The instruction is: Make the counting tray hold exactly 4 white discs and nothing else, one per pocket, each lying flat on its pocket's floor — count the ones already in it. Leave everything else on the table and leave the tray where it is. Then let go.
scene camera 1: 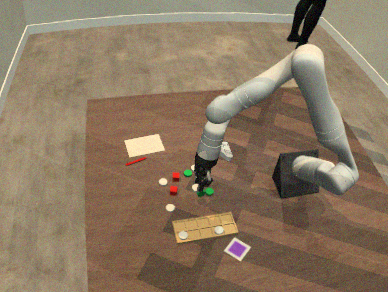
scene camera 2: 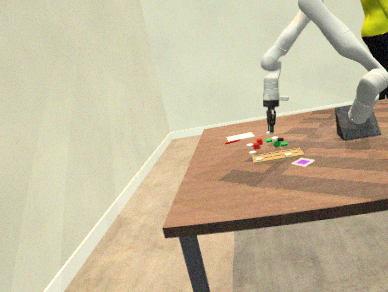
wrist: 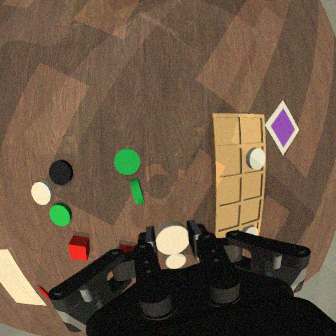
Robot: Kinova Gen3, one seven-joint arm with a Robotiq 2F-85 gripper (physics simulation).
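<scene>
My gripper [scene camera 1: 199,186] [scene camera 2: 270,131] [wrist: 170,232] is shut on a white disc [scene camera 1: 196,188] [scene camera 2: 270,132] [wrist: 172,240] and holds it above the table, off the tray on its long side away from the purple card. The counting tray [scene camera 1: 192,223] [scene camera 2: 272,158] [wrist: 228,190] has two rows of pockets. Two white discs, one [scene camera 1: 183,235] [scene camera 2: 259,159] [wrist: 250,231] and another [scene camera 1: 219,230] [scene camera 2: 288,154] [wrist: 255,158], lie in separate pockets of the row nearer the purple card. Loose white discs [scene camera 1: 163,181] [scene camera 1: 170,207] [wrist: 41,193] lie on the table; another [wrist: 175,260] shows just below the held disc in the wrist view.
Green discs [scene camera 1: 188,173] [scene camera 1: 209,191] [wrist: 127,161] lie nearby, one [wrist: 136,191] standing on edge. A black disc [scene camera 2: 280,139] [wrist: 61,172], red cubes [scene camera 1: 176,176] [scene camera 1: 173,190], cream sheet [scene camera 1: 144,145] and red stick [scene camera 1: 136,161] are farther off. The purple card [scene camera 1: 237,249] [wrist: 283,128] lies beside the tray.
</scene>
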